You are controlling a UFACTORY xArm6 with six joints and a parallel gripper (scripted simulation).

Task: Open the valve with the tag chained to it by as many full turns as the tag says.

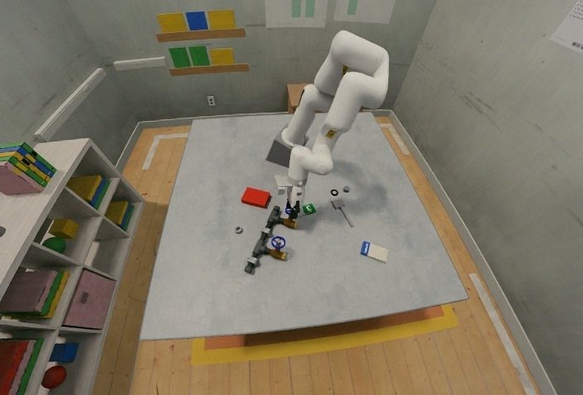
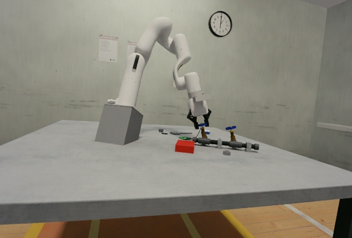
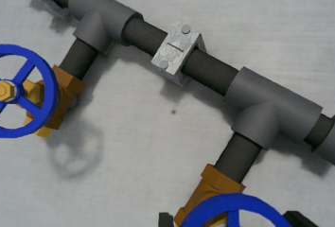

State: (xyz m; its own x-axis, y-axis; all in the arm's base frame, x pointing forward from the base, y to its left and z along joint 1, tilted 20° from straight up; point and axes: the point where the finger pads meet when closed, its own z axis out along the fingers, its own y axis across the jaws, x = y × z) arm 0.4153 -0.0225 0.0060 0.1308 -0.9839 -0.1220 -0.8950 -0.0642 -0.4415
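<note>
My gripper is now 9 cm to the right of the green tag, 9 cm above it and 6 cm past it. The rest, counted from my hand: grey nut 24 cm to the right, 9 cm below, 4 cm ahead; red block 17 cm to the right, 13 cm behind, 8 cm below; grey flat tool 25 cm to the left, 9 cm below, 5 cm behind.
</note>
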